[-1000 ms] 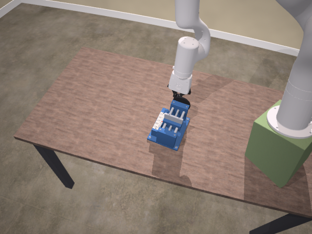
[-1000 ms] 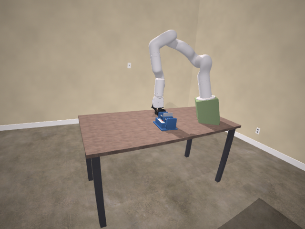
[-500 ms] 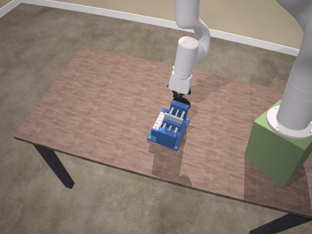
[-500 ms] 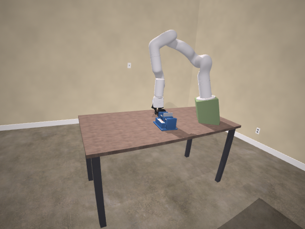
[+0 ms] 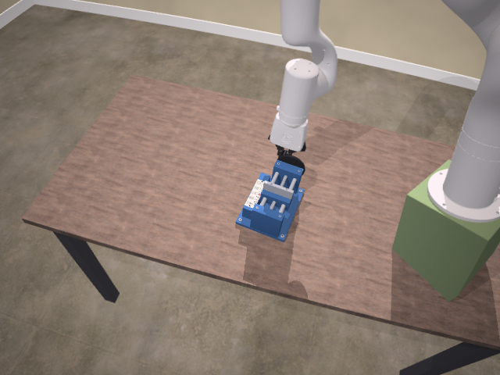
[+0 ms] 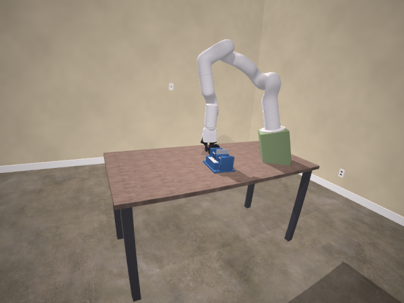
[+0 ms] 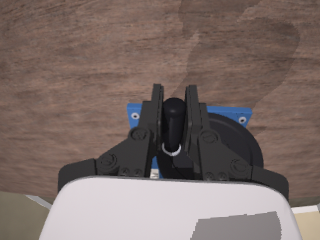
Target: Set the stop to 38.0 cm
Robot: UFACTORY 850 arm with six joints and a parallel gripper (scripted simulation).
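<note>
My gripper is now 1 cm past the black handwheel and 2 cm to the right of it. From my hand the other things lie so: grey stop block 1 cm behind, 17 cm to the left, 1 cm above.
</note>
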